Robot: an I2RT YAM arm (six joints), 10 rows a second.
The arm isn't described. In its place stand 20 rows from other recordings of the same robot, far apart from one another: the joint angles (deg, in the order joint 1, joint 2, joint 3, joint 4, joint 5, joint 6), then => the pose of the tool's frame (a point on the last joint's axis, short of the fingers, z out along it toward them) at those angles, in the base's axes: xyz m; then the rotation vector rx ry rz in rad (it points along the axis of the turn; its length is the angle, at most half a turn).
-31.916, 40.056, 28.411, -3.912, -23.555, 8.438 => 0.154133 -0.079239 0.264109 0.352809 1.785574 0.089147
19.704, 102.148, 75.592, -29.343, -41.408, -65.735 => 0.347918 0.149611 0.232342 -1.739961 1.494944 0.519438
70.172, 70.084, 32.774, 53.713, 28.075, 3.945 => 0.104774 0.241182 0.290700 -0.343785 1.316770 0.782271
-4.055, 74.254, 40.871, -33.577, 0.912, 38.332 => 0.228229 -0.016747 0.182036 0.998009 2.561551 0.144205
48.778, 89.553, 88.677, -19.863, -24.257, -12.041 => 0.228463 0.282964 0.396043 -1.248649 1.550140 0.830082
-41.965, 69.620, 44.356, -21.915, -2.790, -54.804 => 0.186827 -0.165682 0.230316 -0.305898 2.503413 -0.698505
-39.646, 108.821, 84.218, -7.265, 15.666, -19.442 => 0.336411 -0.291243 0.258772 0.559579 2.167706 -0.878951
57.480, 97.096, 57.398, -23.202, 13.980, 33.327 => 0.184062 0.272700 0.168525 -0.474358 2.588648 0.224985
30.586, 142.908, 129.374, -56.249, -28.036, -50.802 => 0.438493 0.278617 0.174790 -1.821725 1.937056 0.569809
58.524, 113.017, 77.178, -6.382, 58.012, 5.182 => 0.248045 0.347327 0.199274 -0.437054 1.912323 -0.451876
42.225, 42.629, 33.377, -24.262, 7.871, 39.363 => 0.127918 0.109507 0.251795 0.026651 2.227890 0.665437
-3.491, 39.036, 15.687, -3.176, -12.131, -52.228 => 0.161162 -0.002336 0.189166 -0.964455 1.804082 -0.398240
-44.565, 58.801, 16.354, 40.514, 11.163, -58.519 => 0.147193 -0.154649 0.214568 -0.050698 1.838476 -1.497520
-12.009, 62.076, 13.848, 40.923, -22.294, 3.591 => 0.208603 -0.030567 0.190416 -0.060199 1.692437 0.220133
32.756, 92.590, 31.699, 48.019, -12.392, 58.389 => 0.256212 0.173924 0.168134 0.273632 1.979659 1.284914
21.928, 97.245, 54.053, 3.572, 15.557, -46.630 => 0.334181 0.124238 0.182390 -1.164770 1.969301 -0.534393
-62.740, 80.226, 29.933, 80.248, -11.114, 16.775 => 0.130795 -0.238864 0.277909 0.542445 0.931992 -0.623249
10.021, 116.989, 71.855, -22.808, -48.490, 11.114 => 0.381204 0.094433 0.126981 -0.207273 2.651431 1.267622
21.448, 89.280, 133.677, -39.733, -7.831, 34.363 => 0.238978 0.099097 0.600643 0.059979 1.553724 0.881116
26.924, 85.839, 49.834, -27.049, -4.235, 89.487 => 0.251967 0.130912 0.183705 1.476688 2.479727 0.643897
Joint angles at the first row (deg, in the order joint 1, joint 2, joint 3, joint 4, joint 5, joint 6):
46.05 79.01 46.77 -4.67 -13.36 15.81
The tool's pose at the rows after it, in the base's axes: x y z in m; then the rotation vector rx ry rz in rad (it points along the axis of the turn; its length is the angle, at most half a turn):
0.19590 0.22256 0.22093 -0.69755 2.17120 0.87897
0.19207 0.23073 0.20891 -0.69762 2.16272 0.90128
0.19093 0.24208 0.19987 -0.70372 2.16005 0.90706
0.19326 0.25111 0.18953 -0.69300 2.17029 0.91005
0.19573 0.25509 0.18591 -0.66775 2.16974 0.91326
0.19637 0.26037 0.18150 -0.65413 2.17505 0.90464
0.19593 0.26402 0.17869 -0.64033 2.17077 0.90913
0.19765 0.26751 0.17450 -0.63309 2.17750 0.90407
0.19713 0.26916 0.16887 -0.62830 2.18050 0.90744
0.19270 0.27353 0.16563 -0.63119 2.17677 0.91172
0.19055 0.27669 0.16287 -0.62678 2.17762 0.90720
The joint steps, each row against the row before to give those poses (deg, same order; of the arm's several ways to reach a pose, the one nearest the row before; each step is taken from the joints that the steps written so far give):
1.06 0.26 -2.64 6.31 0.44 2.64
1.67 2.02 -1.68 4.58 0.61 1.32
1.67 2.90 0.09 3.09 1.06 0.79
0.79 3.25 0.35 2.73 0.70 1.06
0.18 1.50 0.26 1.75 0.70 1.05
0.61 1.58 0.45 1.06 1.15 0.71
0.53 0.97 -0.01 1.49 0.70 0.79
0.17 1.41 0.44 0.71 0.44 0.35
0.27 1.05 -0.43 1.49 0.18 0.44
1.13 0.71 -0.27 1.23 0.78 0.53
0.71 0.70 0.00 0.71 0.88 0.44

